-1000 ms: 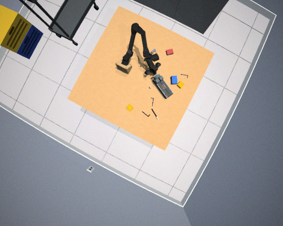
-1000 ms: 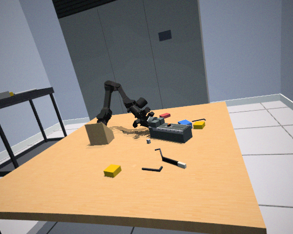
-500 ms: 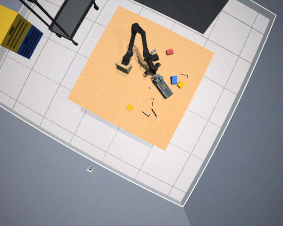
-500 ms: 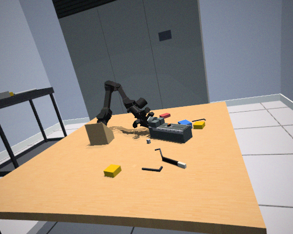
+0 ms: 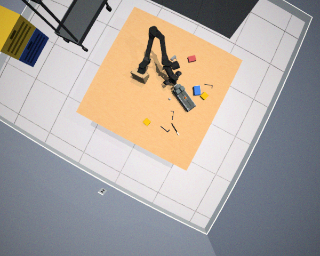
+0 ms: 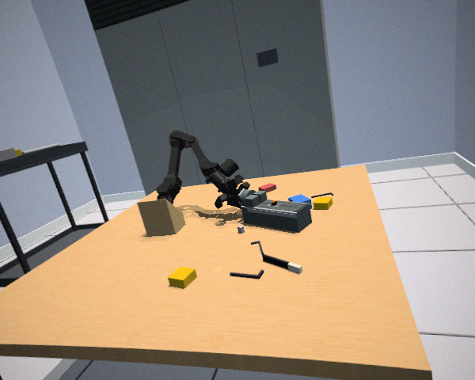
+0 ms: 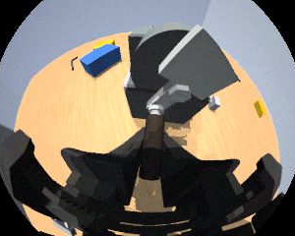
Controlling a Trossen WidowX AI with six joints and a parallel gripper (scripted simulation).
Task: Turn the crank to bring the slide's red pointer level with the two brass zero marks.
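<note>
Now: gripper tip 3 cm below the dark crank handle, 2 cm past it and 1 cm to the right of it. Round my gripper tip: small grey cube (15 cm to the right, 3 cm below); blue block (22 cm ahead, 4 cm to the left, 2 cm below); red pointer (14 cm ahead, 9 cm to the right, 5 cm above).
</note>
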